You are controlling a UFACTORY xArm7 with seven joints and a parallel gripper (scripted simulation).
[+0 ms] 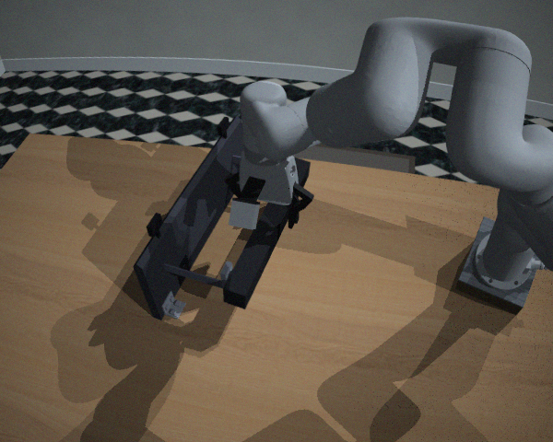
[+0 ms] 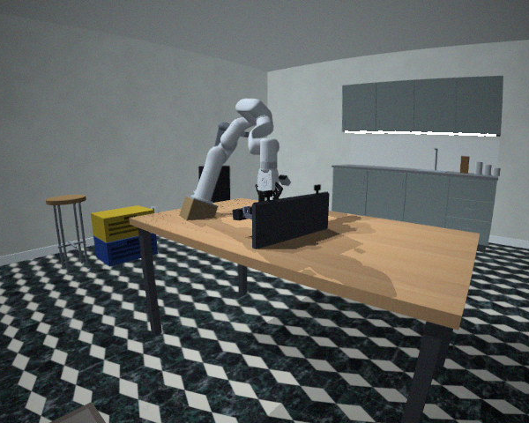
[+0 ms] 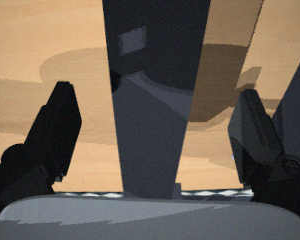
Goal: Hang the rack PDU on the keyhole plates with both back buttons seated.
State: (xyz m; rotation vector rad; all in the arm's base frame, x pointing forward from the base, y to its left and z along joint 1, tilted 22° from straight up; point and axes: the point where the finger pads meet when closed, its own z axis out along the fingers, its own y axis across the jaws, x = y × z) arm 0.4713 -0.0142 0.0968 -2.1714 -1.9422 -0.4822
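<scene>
My hand is 3 cm above the rack PDU and 2 cm short of it. Round my hand: dark panel: 16 cm ahead, 5 cm below, 1 cm to the right.
</scene>
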